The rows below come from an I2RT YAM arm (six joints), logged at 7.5 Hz.
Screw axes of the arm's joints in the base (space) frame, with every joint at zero. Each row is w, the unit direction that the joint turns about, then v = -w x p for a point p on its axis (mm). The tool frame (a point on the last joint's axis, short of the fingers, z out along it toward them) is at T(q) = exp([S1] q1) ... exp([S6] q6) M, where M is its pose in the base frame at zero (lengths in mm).
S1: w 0 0 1 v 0 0 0
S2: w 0 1 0 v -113.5 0 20
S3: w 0 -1 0 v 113.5 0 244
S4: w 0 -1 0 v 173.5 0 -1
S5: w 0 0 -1 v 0 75 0
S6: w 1 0 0 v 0 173.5 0
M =
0 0 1 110.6
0 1 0 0
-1 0 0 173.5
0 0 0 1
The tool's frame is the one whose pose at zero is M.
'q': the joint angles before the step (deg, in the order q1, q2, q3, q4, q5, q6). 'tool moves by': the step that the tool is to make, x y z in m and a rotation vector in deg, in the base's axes. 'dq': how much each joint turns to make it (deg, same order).
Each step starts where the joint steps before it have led.
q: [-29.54, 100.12, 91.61, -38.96, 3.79, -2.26]
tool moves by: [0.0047, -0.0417, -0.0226, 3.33, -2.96, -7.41]
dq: [-4.79, 5.46, 1.45, 4.49, -1.44, 4.92]
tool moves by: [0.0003, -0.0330, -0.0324, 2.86, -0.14, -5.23]
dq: [-3.60, 5.18, 0.00, 3.51, -0.68, 2.81]
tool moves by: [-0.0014, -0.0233, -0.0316, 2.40, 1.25, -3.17]
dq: [-2.47, 4.61, 0.01, 2.09, -0.37, 1.22]
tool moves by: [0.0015, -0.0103, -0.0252, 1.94, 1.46, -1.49]
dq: [-0.86, 3.47, -0.02, 1.10, -0.02, 0.81]
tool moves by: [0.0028, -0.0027, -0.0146, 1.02, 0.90, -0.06]
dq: [-0.03, 1.99, 0.00, 0.64, -0.12, 0.12]
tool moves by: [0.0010, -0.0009, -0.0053, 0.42, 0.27, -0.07]
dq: [-0.01, 0.73, 0.02, 0.23, -0.08, 0.13]
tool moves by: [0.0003, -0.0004, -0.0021, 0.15, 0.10, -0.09]
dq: [-0.01, 0.28, -0.01, 0.11, 0.01, 0.09]
